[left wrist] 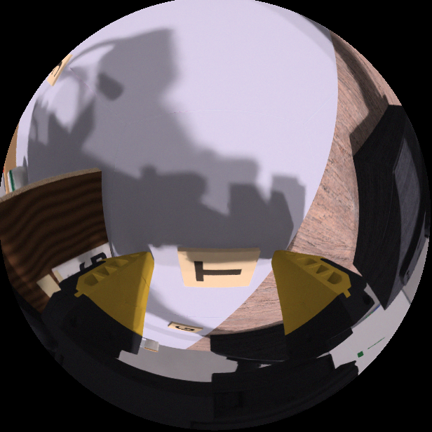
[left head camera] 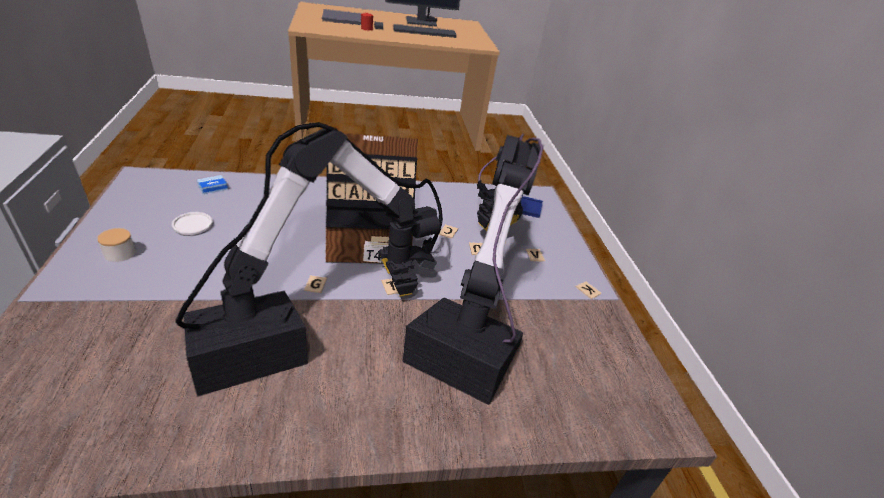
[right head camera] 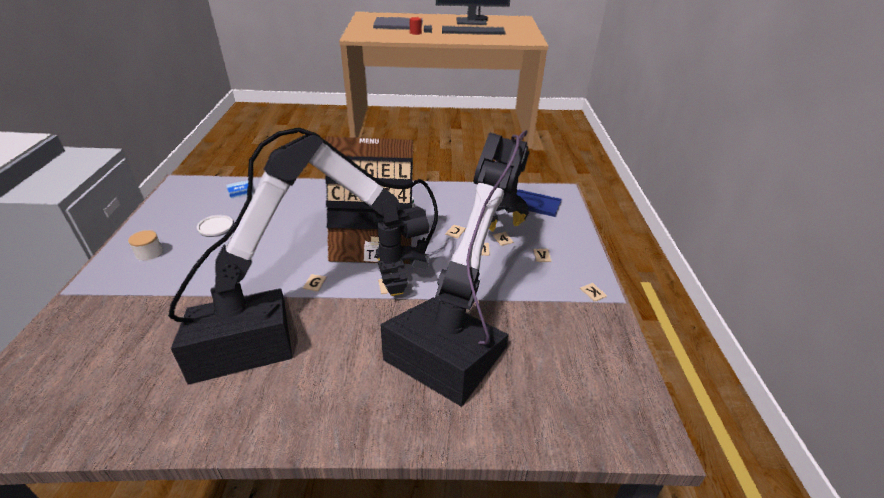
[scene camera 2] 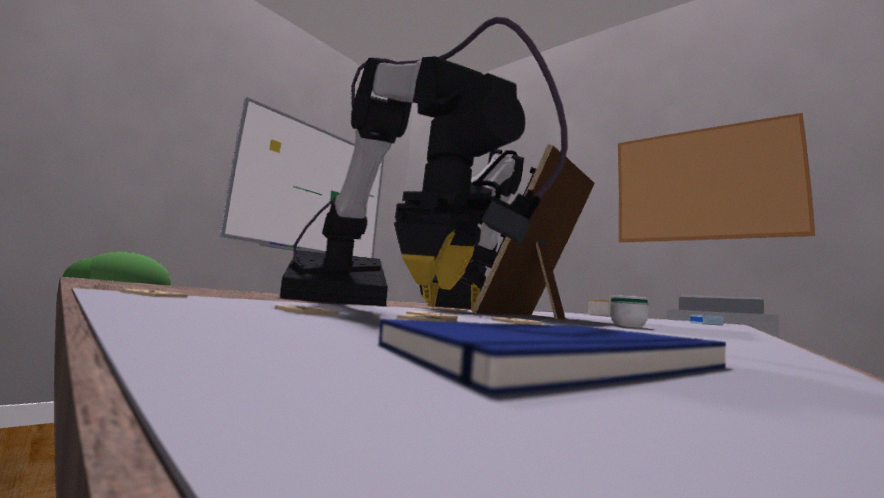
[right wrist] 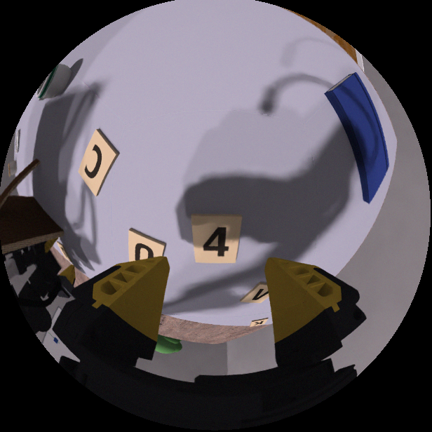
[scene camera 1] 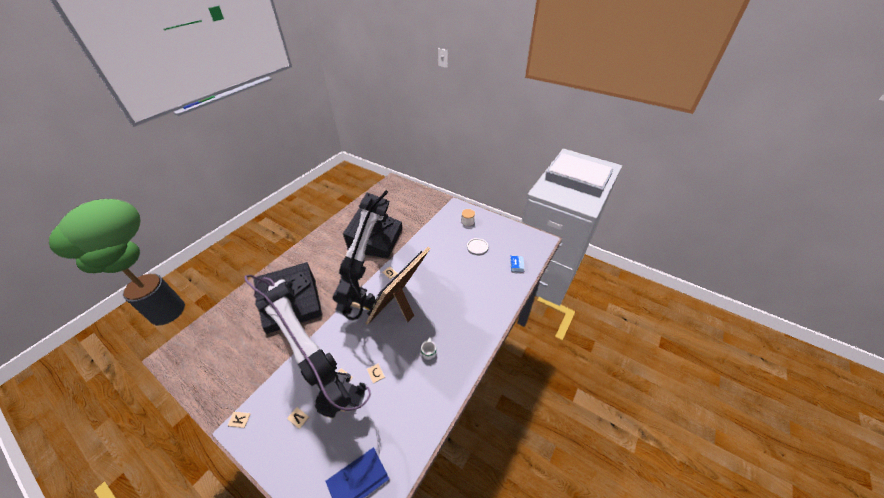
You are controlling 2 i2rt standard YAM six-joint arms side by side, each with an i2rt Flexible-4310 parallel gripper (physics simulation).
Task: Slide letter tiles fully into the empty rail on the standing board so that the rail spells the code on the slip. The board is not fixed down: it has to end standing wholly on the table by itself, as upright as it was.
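Where they show: left gripper, fingertip midpoint: (left head camera: 396, 284) (right head camera: 392, 283) (scene camera 2: 452, 309) (scene camera 1: 357, 305); right gripper, fingertip midpoint: (right head camera: 503, 228) (scene camera 2: 435, 287); left arm's base at its link origin: (left head camera: 242, 319) (right head camera: 232, 314) (scene camera 2: 470, 283) (scene camera 1: 373, 227); right arm's base at its link origin: (left head camera: 468, 328) (right head camera: 446, 329) (scene camera 2: 337, 266).
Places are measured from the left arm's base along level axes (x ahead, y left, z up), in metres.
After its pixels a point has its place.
The menu board (left head camera: 343, 246) @[y -0.169, x 0.330, z -0.034 m] (right head camera: 343, 246) @[y -0.166, x 0.330, z -0.035 m] (scene camera 2: 550, 228) @[y -0.222, x 0.418, z 0.111 m] stands leaning back on its strut. Its two upper rails hold tiles; the visible part of the lower rail (left head camera: 349, 217) @[y -0.180, x 0.364, z 0.042 m] (right head camera: 348, 218) @[y -0.179, x 0.364, z 0.041 m] is empty. The slip (left head camera: 373, 252) @[y -0.252, x 0.331, z -0.047 m] at its foot is partly hidden; T4 shows. My left gripper (left wrist: 211, 259) is open, low over the T tile (left wrist: 220, 268), which lies flat between and below the fingertips. My right gripper (right wrist: 217, 264) is open above the 4 tile (right wrist: 216, 239) (right head camera: 504, 238) @[y -0.631, x 0.493, z -0.076 m], which lies flat. The G tile (left head camera: 315, 283) @[y -0.112, x 0.215, z -0.076 m] (right head camera: 314, 282) @[y -0.113, x 0.213, z -0.076 m] lies left of the T tile in the head views.
Other tiles lie flat: C (right wrist: 98, 161), U (right wrist: 146, 245), V (right wrist: 256, 293) and K (left head camera: 588, 289) @[y -0.876, x 0.282, z -0.076 m]. A blue book (scene camera 1: 357, 475) @[y -0.727, x 0.706, z -0.067 m] (scene camera 2: 556, 340) @[y -0.774, x 0.735, z -0.067 m] lies beyond the right gripper. A mug (scene camera 1: 428, 349) @[y -0.288, x 0.598, z -0.075 m] stands behind the board. A jar (left head camera: 116, 244) @[y 0.375, x 0.249, z -0.026 m], a white dish (left head camera: 192, 223) @[y 0.272, x 0.427, z -0.074 m] and a blue packet (left head camera: 212, 184) @[y 0.279, x 0.618, z -0.055 m] are at the left.
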